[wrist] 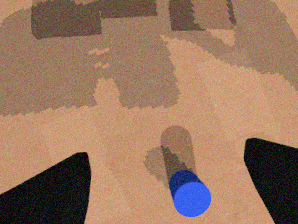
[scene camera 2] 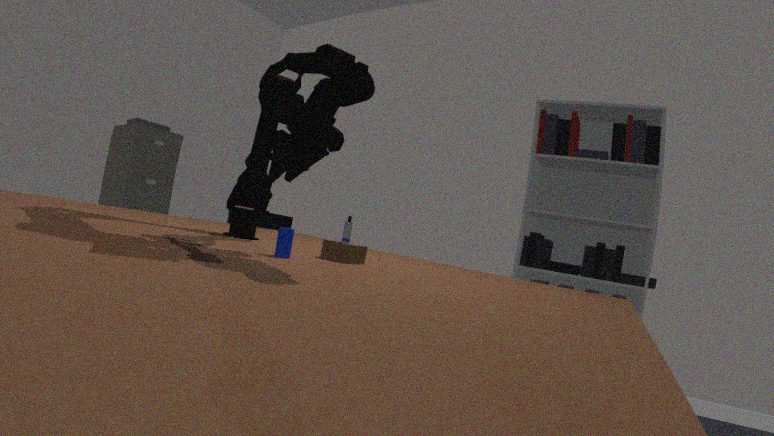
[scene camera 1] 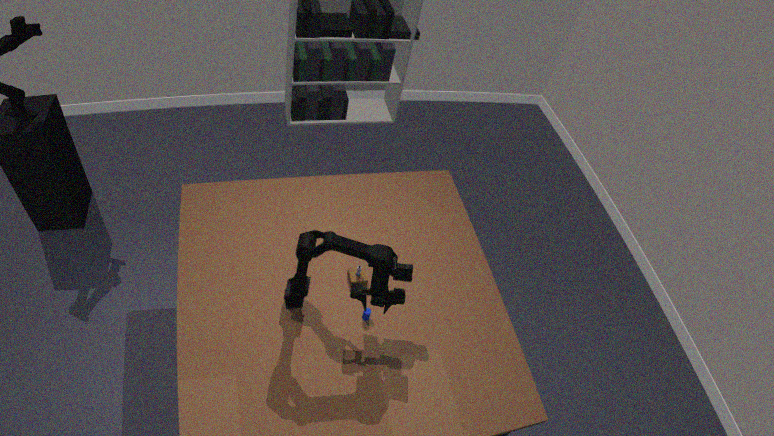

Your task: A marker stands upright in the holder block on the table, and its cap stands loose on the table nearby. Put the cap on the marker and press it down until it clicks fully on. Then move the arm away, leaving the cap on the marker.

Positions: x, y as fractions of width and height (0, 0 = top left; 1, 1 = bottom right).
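The scene has a tan holder block (scene camera 2: 0.45, 0.58) and a blue cap (wrist: 0.63, 0.86) in it. The gripper (scene camera 2: 0.36, 0.42) can be seen there as well, with the wrist view showing the gripper (wrist: 0.57, 0.70) and scene camera 1 showing the gripper (scene camera 1: 0.48, 0.72).
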